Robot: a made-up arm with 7 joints.
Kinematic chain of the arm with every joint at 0, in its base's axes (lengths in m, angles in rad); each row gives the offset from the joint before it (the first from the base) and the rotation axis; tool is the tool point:
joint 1: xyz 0 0 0.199 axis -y
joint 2: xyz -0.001 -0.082 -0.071 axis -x
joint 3: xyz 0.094 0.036 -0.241 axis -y
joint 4: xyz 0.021 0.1 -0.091 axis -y
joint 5: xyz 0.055 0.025 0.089 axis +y
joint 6: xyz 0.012 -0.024 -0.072 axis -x
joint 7: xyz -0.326 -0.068 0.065 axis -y
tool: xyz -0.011 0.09 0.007
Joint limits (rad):
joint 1: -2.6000..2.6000
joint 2: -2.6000..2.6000
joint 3: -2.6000..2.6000
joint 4: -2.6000..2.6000
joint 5: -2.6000..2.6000
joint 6: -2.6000..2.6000
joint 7: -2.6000..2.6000
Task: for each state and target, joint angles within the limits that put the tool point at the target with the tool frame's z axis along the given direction. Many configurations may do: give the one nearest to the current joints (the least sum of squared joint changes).
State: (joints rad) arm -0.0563 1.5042 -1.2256 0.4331 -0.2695 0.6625 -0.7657
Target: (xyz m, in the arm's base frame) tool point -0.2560 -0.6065 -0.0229 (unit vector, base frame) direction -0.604 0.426 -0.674
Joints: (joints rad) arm -0.8086 1.4724 -0.7278 0.5811 -1.0608 1.4137 -0.3136
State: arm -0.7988 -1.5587 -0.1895 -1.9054 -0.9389 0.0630 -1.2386
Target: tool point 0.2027 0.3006 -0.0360 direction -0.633 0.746 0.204
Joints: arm -0.7311 -1.2268 -0.6630 -2.4738 -0.2228 -0.0052 -0.8809
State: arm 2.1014 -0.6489 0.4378 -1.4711 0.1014 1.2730 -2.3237
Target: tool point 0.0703 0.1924 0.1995 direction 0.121 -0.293 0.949
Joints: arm 2.3425 -0.8131 0.7145 -1.2522 -0.0297 1.6062 -2.4116
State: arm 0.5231 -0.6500 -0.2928 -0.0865 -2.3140 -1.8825 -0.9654
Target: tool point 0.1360 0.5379 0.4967 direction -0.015 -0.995 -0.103
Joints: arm 1.4579 -1.4292 -0.1601 -0.7335 -2.6000 -1.7869 -1.4300
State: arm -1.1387 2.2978 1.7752 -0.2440 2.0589 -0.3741 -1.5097
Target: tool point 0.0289 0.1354 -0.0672 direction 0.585 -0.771 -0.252
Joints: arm -0.6392 1.5190 1.7022 -0.9806 2.3245 -0.2818 -0.8361
